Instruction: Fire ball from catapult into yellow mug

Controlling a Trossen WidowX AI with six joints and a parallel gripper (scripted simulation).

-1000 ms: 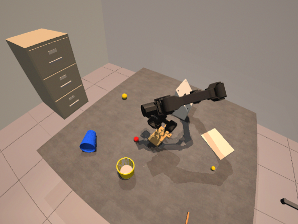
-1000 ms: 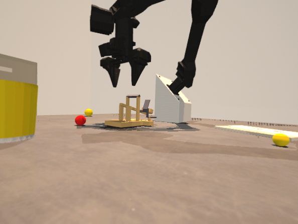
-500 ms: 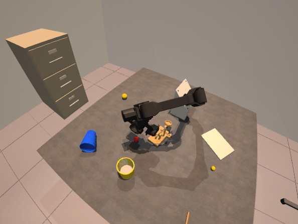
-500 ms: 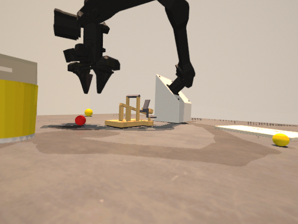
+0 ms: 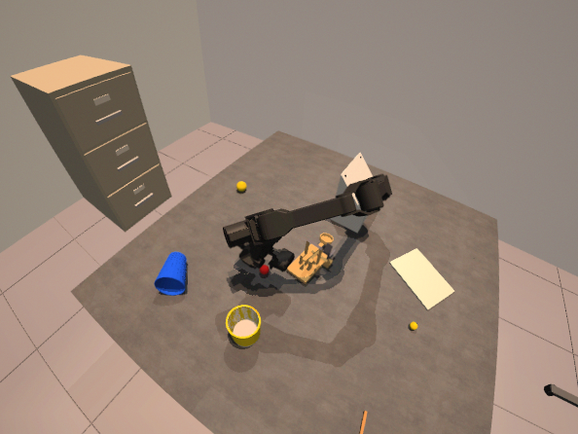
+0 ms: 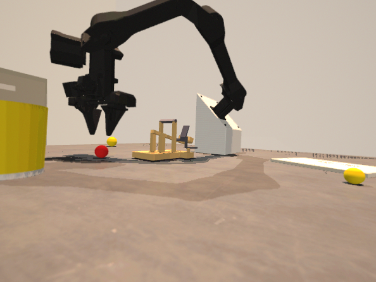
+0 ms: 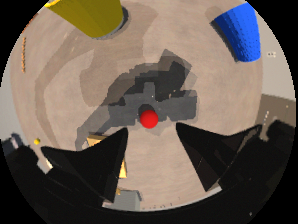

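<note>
My gripper tip is 4 cm above the red ball. From my gripper tip the other things lie so: yellow mug 19 cm ahead, 8 cm to the left, 3 cm below; then small yellow ball 11 cm behind, 50 cm to the left, 5 cm below; then wooden catapult 16 cm behind, 13 cm to the left, 1 cm below.
</note>
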